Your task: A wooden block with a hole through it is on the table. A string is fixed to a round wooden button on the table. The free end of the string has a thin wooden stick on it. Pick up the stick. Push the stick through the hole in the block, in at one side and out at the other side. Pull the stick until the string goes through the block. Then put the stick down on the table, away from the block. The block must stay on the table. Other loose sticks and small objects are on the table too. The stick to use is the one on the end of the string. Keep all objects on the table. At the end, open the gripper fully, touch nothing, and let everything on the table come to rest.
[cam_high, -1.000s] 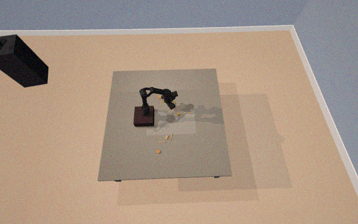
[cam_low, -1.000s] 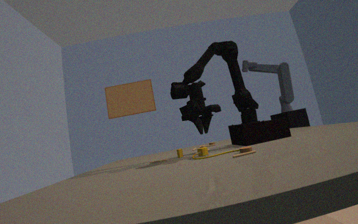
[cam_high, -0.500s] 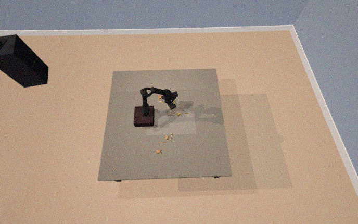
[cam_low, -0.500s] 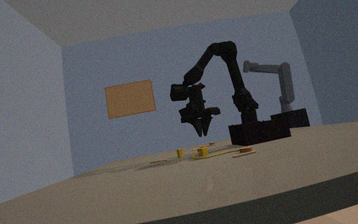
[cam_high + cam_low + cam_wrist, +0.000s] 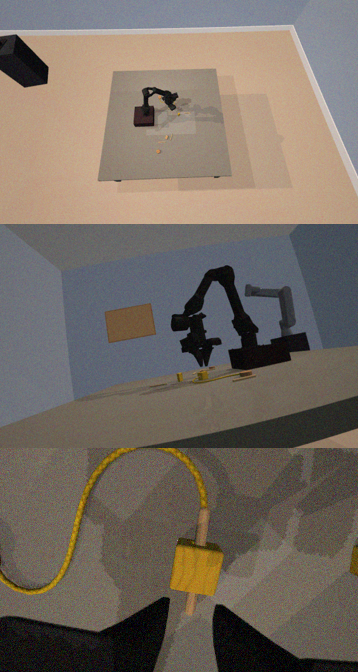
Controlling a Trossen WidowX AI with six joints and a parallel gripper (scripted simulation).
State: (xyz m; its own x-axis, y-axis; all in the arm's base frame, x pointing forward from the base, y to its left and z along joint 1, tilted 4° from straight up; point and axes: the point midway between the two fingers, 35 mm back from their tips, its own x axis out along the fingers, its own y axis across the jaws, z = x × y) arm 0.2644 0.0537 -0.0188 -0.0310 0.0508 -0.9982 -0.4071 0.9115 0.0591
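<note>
Now: the thin wooden stick 30 mm ahead of my gripper tip, 10 mm to the left of it and 40 mm below it. From my gripper tip the other things lie so: round wooden button: 80 mm behind, 170 mm to the left, 40 mm below.
</note>
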